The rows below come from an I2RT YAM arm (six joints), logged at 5 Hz.
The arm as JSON. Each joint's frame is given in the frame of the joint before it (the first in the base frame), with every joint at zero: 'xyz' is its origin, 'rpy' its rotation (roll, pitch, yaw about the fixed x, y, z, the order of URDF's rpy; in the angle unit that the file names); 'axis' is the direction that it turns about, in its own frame. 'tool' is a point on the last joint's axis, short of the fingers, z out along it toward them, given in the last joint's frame.
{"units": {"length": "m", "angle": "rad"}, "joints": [
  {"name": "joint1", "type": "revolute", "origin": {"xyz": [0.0, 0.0, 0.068], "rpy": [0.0, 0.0, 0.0]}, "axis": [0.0, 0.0, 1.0]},
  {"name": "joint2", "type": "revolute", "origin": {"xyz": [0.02, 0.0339, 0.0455], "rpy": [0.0, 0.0, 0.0]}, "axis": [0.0, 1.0, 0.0]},
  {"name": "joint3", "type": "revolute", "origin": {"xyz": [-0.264, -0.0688, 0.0], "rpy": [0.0, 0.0, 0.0]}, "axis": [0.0, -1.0, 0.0]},
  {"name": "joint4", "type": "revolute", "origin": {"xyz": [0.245, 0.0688, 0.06], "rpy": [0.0, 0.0, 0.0]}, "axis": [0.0, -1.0, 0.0]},
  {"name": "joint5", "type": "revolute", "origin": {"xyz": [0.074, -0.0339, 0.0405], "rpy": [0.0, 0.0, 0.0]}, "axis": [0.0, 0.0, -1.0]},
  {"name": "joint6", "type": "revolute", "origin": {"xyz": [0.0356, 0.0, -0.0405], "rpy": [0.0, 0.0, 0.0]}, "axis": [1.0, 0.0, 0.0]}
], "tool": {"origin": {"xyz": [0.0, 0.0, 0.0], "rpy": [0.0, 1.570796, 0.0]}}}
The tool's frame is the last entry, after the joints.
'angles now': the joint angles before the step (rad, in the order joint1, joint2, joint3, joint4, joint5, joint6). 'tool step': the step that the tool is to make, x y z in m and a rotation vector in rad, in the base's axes. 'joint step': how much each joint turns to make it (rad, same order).
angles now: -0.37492 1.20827 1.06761 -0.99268 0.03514 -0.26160
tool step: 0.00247 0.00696 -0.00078 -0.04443 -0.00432 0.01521
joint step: 0.04050 -0.00864 -0.01246 0.02298 0.04715 0.00545
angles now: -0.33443 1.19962 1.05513 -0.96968 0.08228 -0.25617
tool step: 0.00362 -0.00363 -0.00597 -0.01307 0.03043 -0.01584
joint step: -0.00602 0.02621 -0.00293 0.00482 0.02445 -0.00077
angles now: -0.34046 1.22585 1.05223 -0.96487 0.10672 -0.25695
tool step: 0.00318 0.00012 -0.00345 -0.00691 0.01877 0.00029
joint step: 0.00730 0.01709 0.00004 0.00148 0.01448 0.00115
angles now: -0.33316 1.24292 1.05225 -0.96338 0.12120 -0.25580
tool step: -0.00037 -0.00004 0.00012 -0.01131 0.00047 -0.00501
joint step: 0.00121 -0.00248 -0.00191 0.00251 0.01244 0.00129
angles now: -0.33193 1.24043 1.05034 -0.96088 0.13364 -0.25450
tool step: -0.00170 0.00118 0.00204 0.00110 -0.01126 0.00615
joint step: 0.00150 -0.01172 -0.00136 0.00023 -0.00620 -0.00232
